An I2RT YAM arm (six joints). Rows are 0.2 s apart.
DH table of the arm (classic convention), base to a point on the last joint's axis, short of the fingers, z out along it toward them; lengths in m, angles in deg. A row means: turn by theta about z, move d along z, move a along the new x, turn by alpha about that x. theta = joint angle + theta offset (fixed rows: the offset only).
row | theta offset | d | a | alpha
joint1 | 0 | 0.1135 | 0.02 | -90
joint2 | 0 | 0 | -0.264 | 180
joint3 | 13.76 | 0 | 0.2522 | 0
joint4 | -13.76 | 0 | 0.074 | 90
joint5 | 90 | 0 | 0 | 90
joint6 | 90 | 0.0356 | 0 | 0
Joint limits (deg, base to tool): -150..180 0..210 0..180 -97..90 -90..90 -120..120
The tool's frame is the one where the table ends.
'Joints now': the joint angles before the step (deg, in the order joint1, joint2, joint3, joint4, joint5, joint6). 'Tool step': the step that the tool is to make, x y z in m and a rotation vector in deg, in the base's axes. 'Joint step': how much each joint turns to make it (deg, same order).
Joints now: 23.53 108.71 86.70 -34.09 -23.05 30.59
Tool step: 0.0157 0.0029 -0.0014 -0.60 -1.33 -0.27
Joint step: -0.42 3.21 3.94 -0.05 0.81 -0.79
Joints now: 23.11 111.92 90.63 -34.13 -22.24 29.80
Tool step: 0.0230 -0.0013 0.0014 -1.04 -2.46 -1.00
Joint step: -1.20 4.10 5.90 -0.42 1.44 -1.35
